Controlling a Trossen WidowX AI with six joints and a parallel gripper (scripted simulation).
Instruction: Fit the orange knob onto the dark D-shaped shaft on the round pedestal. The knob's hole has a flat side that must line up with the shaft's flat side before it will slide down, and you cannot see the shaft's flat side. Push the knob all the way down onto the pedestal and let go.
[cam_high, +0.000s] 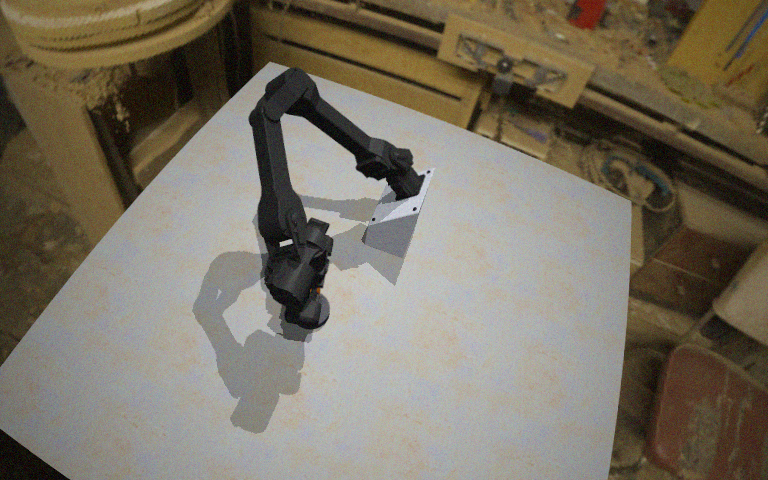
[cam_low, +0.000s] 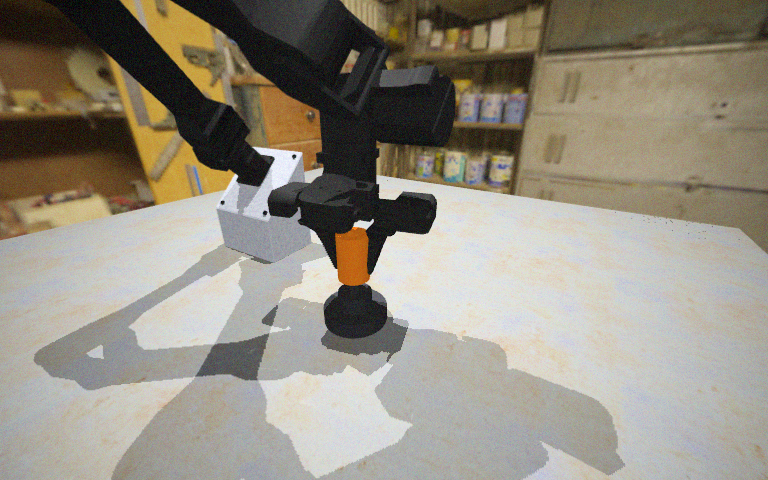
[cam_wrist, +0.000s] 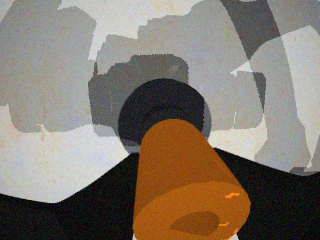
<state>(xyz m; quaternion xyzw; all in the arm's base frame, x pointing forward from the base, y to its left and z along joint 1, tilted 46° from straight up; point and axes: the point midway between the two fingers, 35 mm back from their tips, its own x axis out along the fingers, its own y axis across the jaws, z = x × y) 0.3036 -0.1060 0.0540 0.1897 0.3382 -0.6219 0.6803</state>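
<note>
Now: gripper tip 20 mm below the orange knob. Also, from my gripper tip: dark round pedestal (40 mm below).
</note>
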